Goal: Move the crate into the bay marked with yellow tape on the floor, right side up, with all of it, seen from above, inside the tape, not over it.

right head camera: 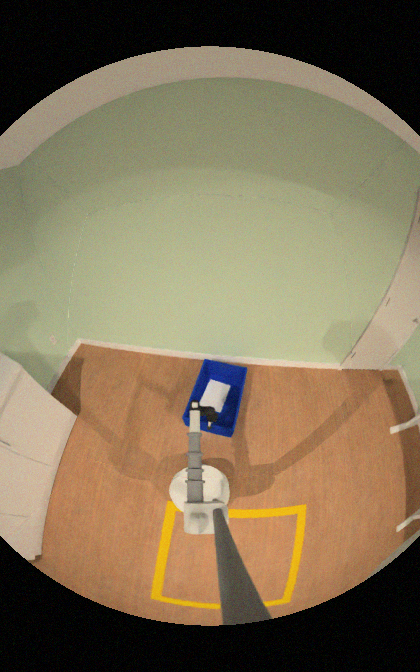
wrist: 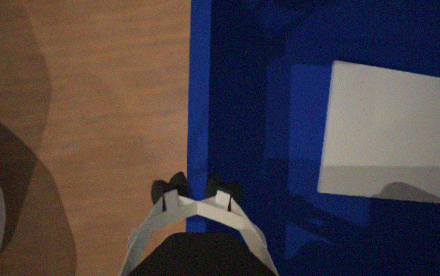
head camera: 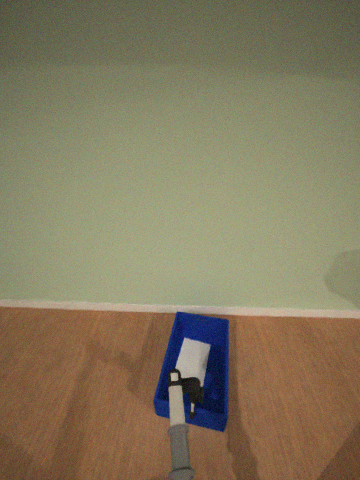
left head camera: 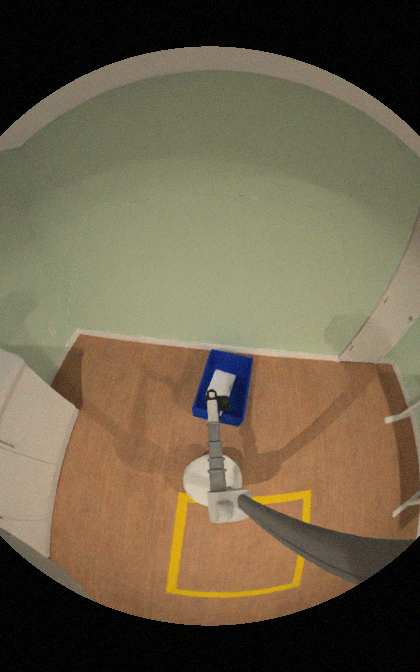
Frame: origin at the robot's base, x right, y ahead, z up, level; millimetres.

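Seen in the pictures: gripper, fingertip midpoint: [right head camera: 209, 425] [wrist: 196, 188] [head camera: 192, 411].
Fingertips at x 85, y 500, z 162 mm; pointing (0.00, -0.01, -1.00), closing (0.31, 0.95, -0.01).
Pixels of each thing's top centre, then the offset from my fingertips to it.
- blue crate at its top centre: [head camera: 196, 354] [right head camera: 217, 391] dz +30, dx +71, dy +284 mm
- white box at its top centre: [wrist: 412, 137] [head camera: 192, 359] [right head camera: 214, 394] dz -162, dx +57, dy +346 mm
The blue crate [head camera: 210, 420] [left head camera: 235, 419] [right head camera: 226, 430] [wrist: 199, 100] stands upright on the floor, its far end close to the wall's skirting. A white box [head camera: 194, 356] [left head camera: 222, 383] [right head camera: 216, 395] [wrist: 380, 120] lies inside it. My gripper [head camera: 193, 414] [left head camera: 221, 414] [right head camera: 209, 425] [wrist: 196, 188] is at the crate's near wall, fingers pointing down. In the wrist view its two dark fingertips stand close on either side of the rim, shut on it. The yellow tape [left head camera: 177, 545] [right head camera: 161, 555] outlines the bay nearer the robot; the crate is outside it. My arm hides part of the tape.
A green wall [head camera: 180, 200] rises behind the crate. White cabinets [left head camera: 30, 450] [right head camera: 30, 460] stand at the left. White legs or bars [left head camera: 404, 415] [right head camera: 405, 426] show at the right edge. A white round part [left head camera: 192, 477] [right head camera: 180, 487] is below my arm, beside the tape's far edge.
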